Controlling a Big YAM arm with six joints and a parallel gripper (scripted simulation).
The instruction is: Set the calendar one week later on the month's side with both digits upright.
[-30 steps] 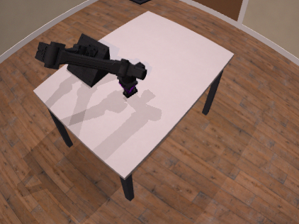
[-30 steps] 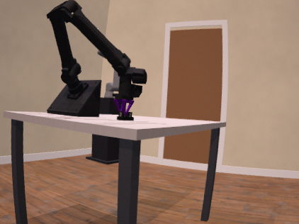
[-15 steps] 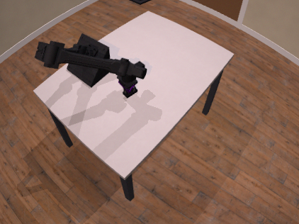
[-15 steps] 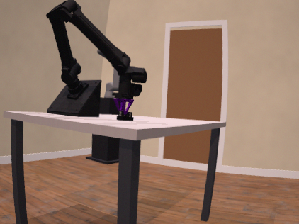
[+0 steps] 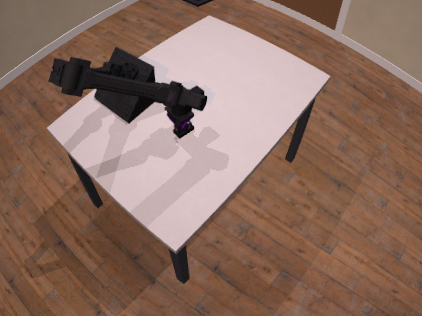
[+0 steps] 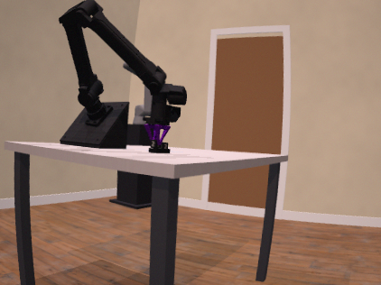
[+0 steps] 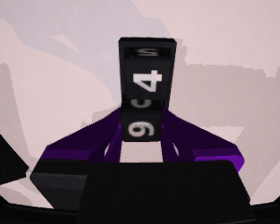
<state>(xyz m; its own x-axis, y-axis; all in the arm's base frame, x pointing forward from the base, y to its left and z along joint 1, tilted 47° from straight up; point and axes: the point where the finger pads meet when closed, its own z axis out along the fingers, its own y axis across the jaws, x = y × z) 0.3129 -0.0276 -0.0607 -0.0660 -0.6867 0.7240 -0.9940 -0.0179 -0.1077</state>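
My hand is 20 mm to the right of the black tray and 30 mm above it. Also, from my hand: black date cube (10 mm below).
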